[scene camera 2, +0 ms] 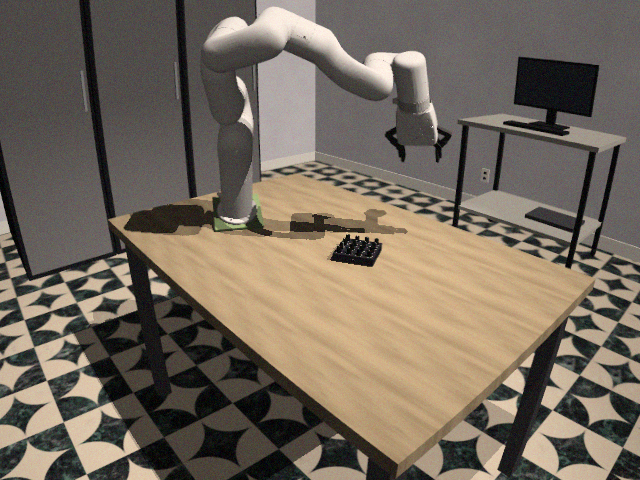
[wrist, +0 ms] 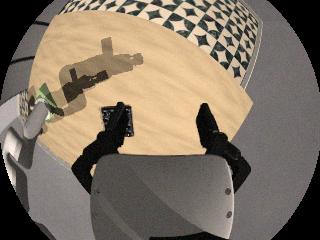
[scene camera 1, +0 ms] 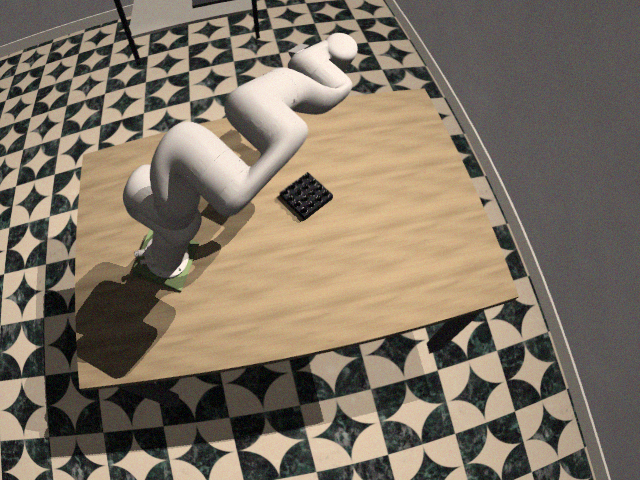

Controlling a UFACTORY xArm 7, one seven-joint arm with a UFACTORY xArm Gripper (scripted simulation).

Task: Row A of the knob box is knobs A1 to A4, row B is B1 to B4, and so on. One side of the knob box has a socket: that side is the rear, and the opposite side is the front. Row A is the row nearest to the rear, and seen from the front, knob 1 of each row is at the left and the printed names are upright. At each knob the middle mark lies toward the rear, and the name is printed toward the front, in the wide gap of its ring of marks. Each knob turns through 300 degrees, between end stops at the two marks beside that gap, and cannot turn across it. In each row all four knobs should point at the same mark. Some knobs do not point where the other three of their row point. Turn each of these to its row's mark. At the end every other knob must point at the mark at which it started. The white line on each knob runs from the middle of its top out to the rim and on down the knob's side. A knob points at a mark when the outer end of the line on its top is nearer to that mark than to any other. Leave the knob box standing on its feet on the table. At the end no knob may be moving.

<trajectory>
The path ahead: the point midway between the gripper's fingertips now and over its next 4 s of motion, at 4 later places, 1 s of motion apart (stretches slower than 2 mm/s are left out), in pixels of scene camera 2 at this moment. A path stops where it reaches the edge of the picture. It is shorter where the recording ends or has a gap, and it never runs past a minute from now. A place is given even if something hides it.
My gripper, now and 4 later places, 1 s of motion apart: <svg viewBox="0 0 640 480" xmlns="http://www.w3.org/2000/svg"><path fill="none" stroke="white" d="M420 159L415 166L408 176L399 187L392 195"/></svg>
</trajectory>
